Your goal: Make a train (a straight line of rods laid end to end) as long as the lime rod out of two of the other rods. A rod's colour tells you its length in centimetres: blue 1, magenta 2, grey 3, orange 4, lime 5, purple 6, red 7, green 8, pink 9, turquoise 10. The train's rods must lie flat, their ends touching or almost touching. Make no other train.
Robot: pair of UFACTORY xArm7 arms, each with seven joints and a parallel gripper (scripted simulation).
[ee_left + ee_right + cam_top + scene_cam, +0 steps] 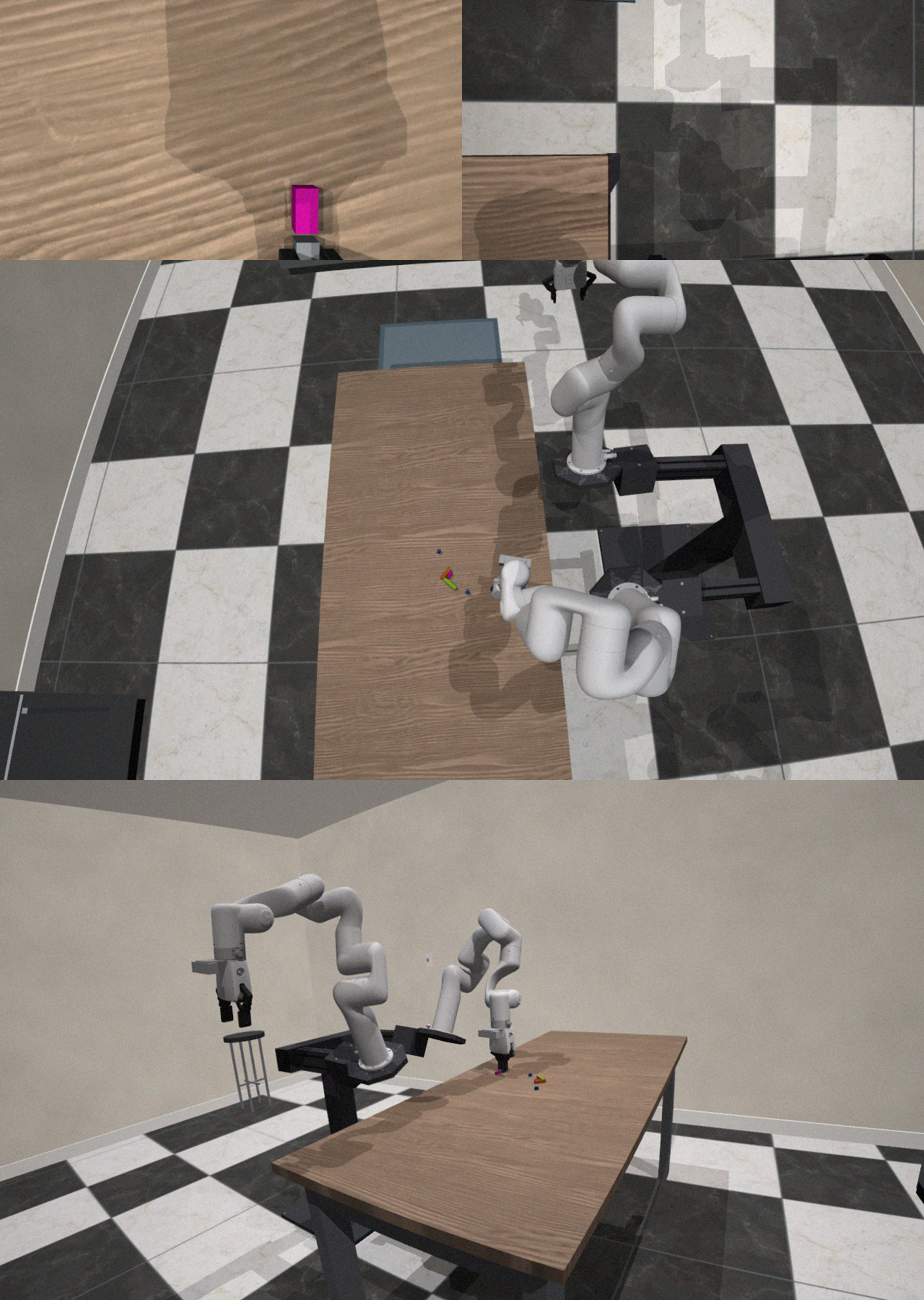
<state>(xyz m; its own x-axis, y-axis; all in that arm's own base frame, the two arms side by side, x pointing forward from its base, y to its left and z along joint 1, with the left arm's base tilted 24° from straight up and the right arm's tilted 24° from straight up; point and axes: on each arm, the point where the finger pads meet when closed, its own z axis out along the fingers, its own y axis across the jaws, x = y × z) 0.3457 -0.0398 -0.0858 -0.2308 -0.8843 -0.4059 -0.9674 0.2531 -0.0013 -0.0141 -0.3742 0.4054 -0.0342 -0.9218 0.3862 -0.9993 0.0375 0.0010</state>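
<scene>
Right now the grey rod is 2 cm below my left hand. Round my left hand: lime rod 17 cm ahead, 7 cm to the right, 2 cm below; orange rod 18 cm ahead, 11 cm to the right, 2 cm below.
</scene>
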